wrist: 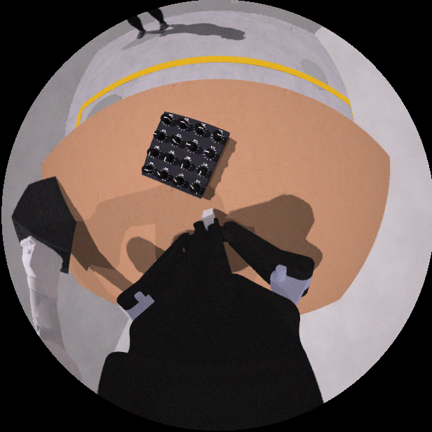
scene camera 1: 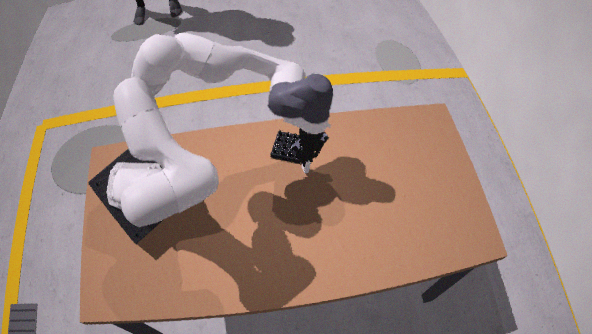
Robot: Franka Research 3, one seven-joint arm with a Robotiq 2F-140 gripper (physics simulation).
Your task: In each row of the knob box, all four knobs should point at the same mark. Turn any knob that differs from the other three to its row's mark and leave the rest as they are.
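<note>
The black knob box (scene camera 1: 286,146) (wrist: 185,154) rests on the table with black knobs in four rows of four, each ringed by small white marks. In the wrist view the whole box shows, turned a little. The knob pointers are too small to read reliably. My gripper (scene camera 1: 306,168) (wrist: 209,216) is shut and empty, its pale fingertips together. In the wrist view the fingertips appear below the box's lower right corner. In the scene view the gripper hangs above the table and covers the right part of the box.
The brown table (scene camera 1: 400,150) (wrist: 300,150) carries the arm's black base plate (scene camera 1: 136,233) at its left end. The arm (scene camera 1: 145,120) arches over the back left of the table. Shadows of the arm fall across the table. A yellow line (scene camera 1: 390,76) (wrist: 220,59) runs on the floor behind it.
</note>
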